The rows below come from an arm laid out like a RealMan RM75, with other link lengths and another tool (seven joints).
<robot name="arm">
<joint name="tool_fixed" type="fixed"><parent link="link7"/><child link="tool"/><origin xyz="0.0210 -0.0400 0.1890" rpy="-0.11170 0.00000 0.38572"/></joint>
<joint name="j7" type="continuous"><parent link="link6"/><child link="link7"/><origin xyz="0.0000 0.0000 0.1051"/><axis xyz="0 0 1"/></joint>
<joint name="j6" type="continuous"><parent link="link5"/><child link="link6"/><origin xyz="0.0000 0.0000 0.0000"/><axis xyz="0 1 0"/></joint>
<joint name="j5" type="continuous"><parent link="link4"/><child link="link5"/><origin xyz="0.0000 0.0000 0.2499"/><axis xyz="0 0 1"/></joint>
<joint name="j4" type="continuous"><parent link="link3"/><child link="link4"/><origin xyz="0.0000 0.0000 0.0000"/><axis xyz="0 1 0"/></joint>
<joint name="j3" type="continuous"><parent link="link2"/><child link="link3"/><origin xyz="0.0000 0.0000 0.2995"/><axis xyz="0 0 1"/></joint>
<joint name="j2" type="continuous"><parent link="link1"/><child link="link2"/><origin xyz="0.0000 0.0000 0.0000"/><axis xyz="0 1 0"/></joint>
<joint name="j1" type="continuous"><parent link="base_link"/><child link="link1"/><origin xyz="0.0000 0.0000 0.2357"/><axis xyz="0 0 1"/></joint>
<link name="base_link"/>
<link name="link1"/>
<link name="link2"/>
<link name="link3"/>
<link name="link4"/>
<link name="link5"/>
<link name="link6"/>
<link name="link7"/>
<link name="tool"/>
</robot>
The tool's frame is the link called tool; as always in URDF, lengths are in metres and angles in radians. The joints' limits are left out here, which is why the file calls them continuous.
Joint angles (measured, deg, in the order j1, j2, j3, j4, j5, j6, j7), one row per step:
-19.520, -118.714, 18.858, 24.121, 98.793, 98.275, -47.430
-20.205, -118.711, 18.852, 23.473, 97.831, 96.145, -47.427
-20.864, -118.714, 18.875, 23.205, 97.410, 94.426, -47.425
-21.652, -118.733, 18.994, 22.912, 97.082, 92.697, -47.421
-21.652, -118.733, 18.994, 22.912, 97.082, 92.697, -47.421
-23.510, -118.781, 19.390, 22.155, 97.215, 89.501, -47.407
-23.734, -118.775, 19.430, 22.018, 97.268, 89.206, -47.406
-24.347, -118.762, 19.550, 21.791, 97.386, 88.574, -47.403
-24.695, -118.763, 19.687, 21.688, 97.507, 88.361, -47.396
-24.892, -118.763, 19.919, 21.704, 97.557, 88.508, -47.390
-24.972, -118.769, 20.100, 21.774, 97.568, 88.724, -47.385
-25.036, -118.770, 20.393, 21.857, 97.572, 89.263, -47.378
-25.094, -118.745, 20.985, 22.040, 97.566, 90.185, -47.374
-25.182, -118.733, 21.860, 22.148, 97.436, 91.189, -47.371
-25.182, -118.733, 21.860, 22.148, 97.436, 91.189, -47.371
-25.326, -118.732, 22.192, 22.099, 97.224, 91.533, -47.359
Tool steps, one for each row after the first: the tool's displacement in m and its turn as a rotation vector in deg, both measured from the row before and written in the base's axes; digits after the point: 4 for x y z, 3 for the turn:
-0.0039, 0.0101, 0.0009, 0.787, -0.091, 1.523
-0.0023, 0.0083, -0.0002, 0.397, 0.292, 1.010
-0.0010, 0.0086, -0.0014, 0.213, 0.329, 0.845
0.0000, 0.0000, 0.0000, 0.000, 0.000, 0.000
0.0019, 0.0162, -0.0081, -0.504, 0.865, 1.042
0.0006, 0.0016, -0.0012, -0.115, 0.061, 0.055
0.0025, 0.0042, -0.0024, -0.242, 0.202, -0.052
0.0023, 0.0019, -0.0018, -0.240, 0.126, -0.212
0.0029, 0.0004, -0.0012, -0.232, 0.066, -0.455
0.0021, -0.0002, -0.0005, -0.141, 0.033, -0.385
0.0037, -0.0012, -0.0008, -0.254, -0.052, -0.716
0.0059, -0.0024, -0.0013, -0.471, -0.016, -1.222
0.0072, -0.0030, -0.0024, -0.659, -0.090, -1.417
0.0000, 0.0000, 0.0000, 0.000, 0.000, 0.000
0.0035, -0.0004, -0.0005, -0.158, -0.172, -0.568

